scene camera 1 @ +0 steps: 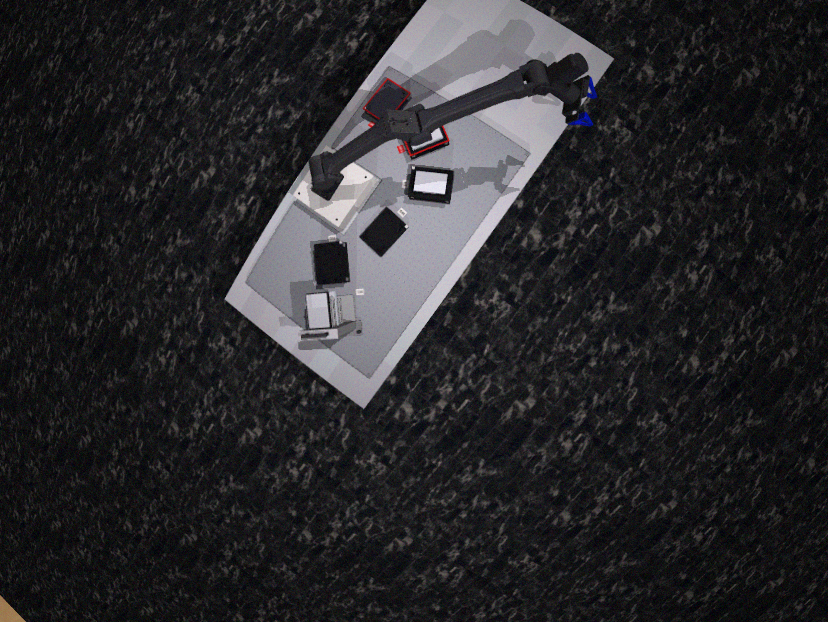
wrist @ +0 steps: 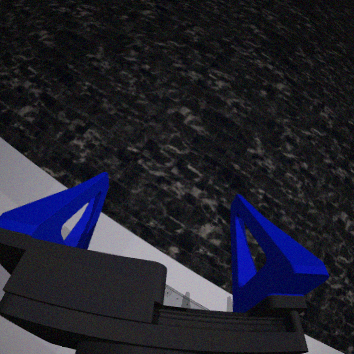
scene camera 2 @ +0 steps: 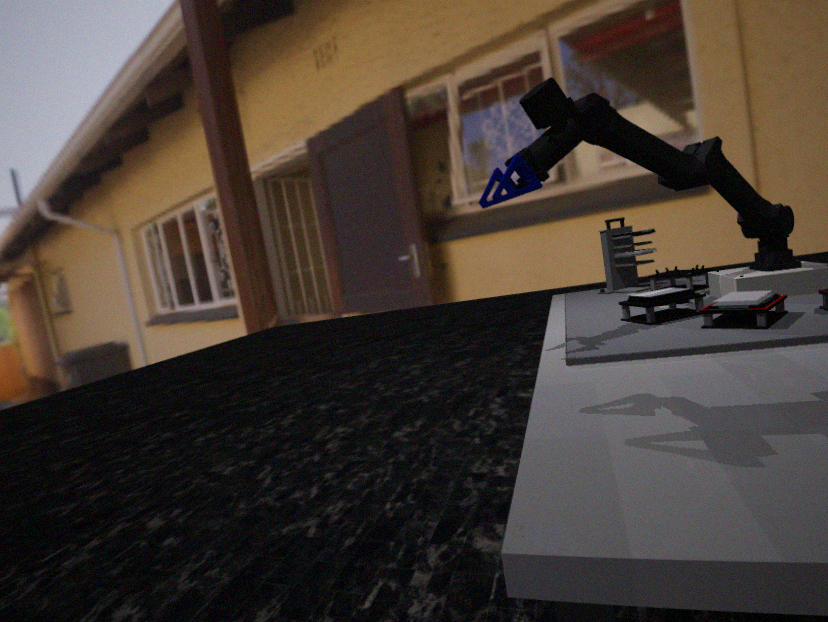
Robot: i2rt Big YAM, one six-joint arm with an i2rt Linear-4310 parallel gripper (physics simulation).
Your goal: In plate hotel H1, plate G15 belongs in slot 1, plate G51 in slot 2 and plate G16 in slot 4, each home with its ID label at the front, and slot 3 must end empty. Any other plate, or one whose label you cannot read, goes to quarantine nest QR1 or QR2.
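Frame: origin at the arm's base, x ahead, y left, z up, level; centimetres.
Seen in the pictures: gripper, fingertip midpoint: [scene camera 1: 593, 111] [wrist: 171, 189] [scene camera 2: 487, 203]; arm's base, link origin: [scene camera 1: 328, 183] [scene camera 2: 774, 268].
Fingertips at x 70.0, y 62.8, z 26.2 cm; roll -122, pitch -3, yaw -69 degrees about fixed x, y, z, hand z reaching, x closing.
Observation:
Pixels of each thing's top centre, then the offset from my fingertips to it. Level surfaces: height alone.
- white-topped plate, top centre: [scene camera 2: 660, 292] [scene camera 1: 430, 182] dz -25.9, dx -35.3, dy -41.8 cm
- second red-rimmed nest, top centre: [scene camera 1: 386, 99] dz -27.7, dx -69.7, dy -21.6 cm
- grey mat, surface height: dz -32.3 cm
- pale table, surface height: dz -33.6 cm
The plate hotel [scene camera 1: 319, 334] [scene camera 2: 619, 259] is a grey tower with several shelves. A pale plate [scene camera 1: 317, 310] shows at it from above; its slot and label are unreadable. A white-topped plate [scene camera 1: 430, 182] [scene camera 2: 659, 292] sits on a black nest. Another pale plate [scene camera 1: 428, 139] [scene camera 2: 746, 299] sits on a red-rimmed nest [scene camera 1: 428, 152] [scene camera 2: 716, 311], partly hidden by the arm in scene camera 1. A second red-rimmed nest [scene camera 1: 386, 99] shows no pale plate. My gripper [scene camera 1: 592, 109] [scene camera 2: 484, 204] [wrist: 171, 189] is open and empty, high up beyond the table edge, far from hotel and plates.
Two black nests [scene camera 1: 331, 262] [scene camera 1: 383, 231] without pale plates stand between the hotel and the white robot base [scene camera 1: 348, 215] [scene camera 2: 726, 284]. The arm reaches over the red-rimmed nests. The grey mat [scene camera 1: 401, 294] [scene camera 2: 622, 348] lies on the pale table [scene camera 1: 249, 304] [scene camera 2: 602, 508].

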